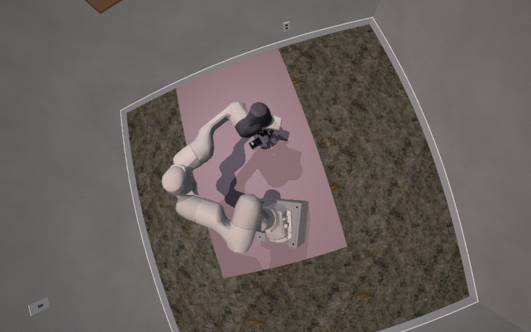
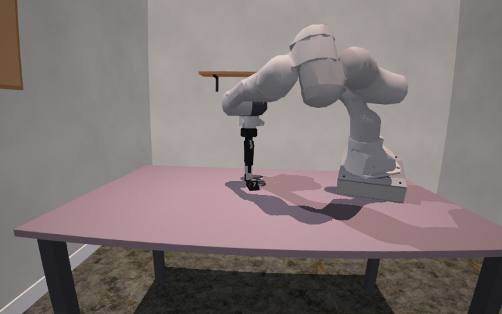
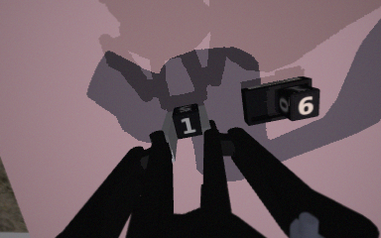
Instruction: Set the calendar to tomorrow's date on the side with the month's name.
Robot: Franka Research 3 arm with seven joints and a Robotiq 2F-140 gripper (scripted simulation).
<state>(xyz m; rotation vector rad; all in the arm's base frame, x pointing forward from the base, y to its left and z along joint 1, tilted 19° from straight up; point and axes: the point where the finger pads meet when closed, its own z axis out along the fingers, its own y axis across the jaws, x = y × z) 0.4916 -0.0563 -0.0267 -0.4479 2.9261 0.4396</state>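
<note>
Now: the black digit cube 3 cm below my hand. The rest, counted from my hand: black calendar tray (10 cm to the left, 3 cm below, 3 cm behind).
</note>
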